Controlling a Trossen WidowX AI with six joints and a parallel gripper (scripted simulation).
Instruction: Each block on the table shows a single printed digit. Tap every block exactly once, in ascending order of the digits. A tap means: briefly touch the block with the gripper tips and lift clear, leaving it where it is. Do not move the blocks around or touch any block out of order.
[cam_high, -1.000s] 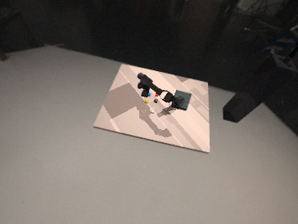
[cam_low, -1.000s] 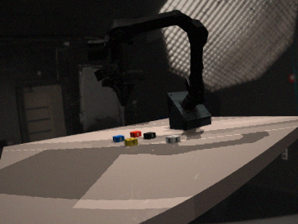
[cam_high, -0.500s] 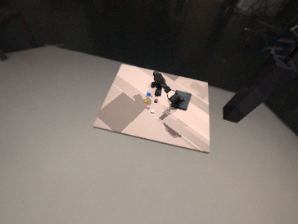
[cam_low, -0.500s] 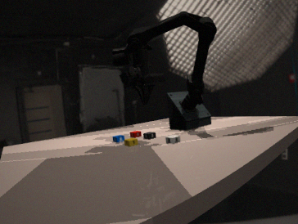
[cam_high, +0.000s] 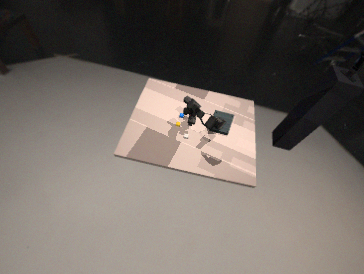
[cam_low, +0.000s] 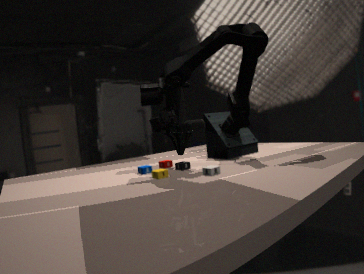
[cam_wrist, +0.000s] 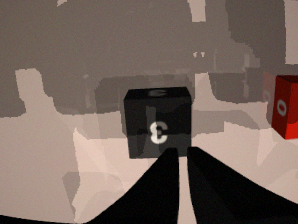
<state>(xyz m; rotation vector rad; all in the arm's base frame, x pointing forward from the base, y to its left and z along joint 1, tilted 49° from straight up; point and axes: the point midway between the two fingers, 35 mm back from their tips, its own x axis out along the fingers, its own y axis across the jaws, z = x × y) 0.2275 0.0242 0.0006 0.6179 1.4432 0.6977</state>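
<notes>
Now: the black block 3 cm below my gripper tip and 1 cm to the left of it. The rest, counted from my gripper tip: red block (8 cm to the right, 3 cm below, 1 cm ahead); then yellow block (10 cm ahead, 5 cm to the left, 3 cm below); then blue block (10 cm ahead, 5 cm to the right, 3 cm below).
</notes>
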